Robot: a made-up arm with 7 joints. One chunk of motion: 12 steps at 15 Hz.
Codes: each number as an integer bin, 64 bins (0 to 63) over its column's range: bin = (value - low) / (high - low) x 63, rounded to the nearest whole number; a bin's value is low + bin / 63 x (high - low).
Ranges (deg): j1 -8..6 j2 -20..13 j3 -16..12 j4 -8..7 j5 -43..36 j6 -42..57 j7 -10..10
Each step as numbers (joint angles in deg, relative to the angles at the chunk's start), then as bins.
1 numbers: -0.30 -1.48 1.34 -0.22 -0.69 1.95 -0.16
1 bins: 35 35 39 33 34 28 31
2 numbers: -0.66 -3.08 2.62 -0.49 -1.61 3.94 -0.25
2 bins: 33 32 42 32 33 29 31
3 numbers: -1.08 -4.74 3.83 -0.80 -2.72 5.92 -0.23
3 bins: 31 29 45 30 32 30 31
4 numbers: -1.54 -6.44 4.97 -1.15 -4.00 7.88 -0.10
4 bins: 29 26 47 29 31 32 31
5 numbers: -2.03 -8.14 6.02 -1.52 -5.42 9.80 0.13
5 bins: 27 23 50 27 30 33 32
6 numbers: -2.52 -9.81 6.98 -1.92 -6.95 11.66 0.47
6 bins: 25 19 52 26 29 34 33
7 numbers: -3.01 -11.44 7.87 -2.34 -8.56 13.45 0.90
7 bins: 22 16 54 24 27 35 34
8 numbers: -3.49 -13.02 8.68 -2.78 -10.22 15.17 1.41
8 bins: 20 13 56 22 26 36 36
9 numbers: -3.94 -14.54 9.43 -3.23 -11.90 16.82 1.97
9 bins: 18 10 57 20 25 37 38
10 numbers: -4.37 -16.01 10.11 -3.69 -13.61 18.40 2.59
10 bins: 16 8 59 18 23 38 40
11 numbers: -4.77 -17.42 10.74 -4.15 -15.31 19.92 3.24
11 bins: 15 5 60 16 22 39 42
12 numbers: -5.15 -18.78 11.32 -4.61 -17.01 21.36 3.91
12 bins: 13 2 61 14 21 40 44
